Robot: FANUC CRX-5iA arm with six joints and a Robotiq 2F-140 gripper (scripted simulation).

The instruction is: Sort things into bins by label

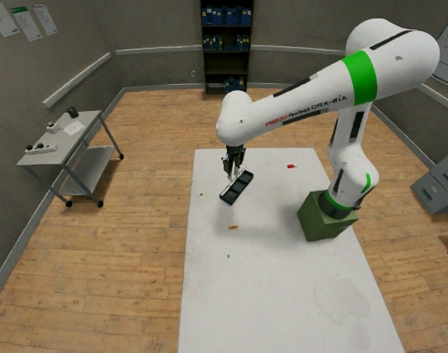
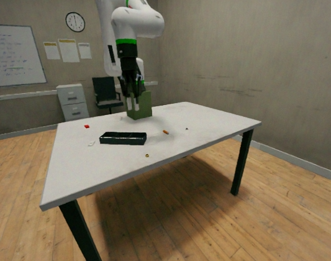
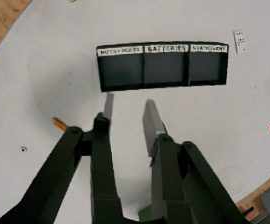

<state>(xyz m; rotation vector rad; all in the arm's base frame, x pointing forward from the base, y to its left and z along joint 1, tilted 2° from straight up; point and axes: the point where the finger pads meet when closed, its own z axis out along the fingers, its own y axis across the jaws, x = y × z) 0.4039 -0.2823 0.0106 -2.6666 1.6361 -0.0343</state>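
My gripper is now 48 cm past the red piece, 15 cm to the left of it and 21 cm above it. Also, from my hand: yellow ring: 17 cm ahead, 5 cm to the right, 21 cm below; then black bin tray: 5 cm behind, 6 cm to the right, 20 cm below; then orange object: 4 cm ahead, 19 cm to the left, 21 cm below.
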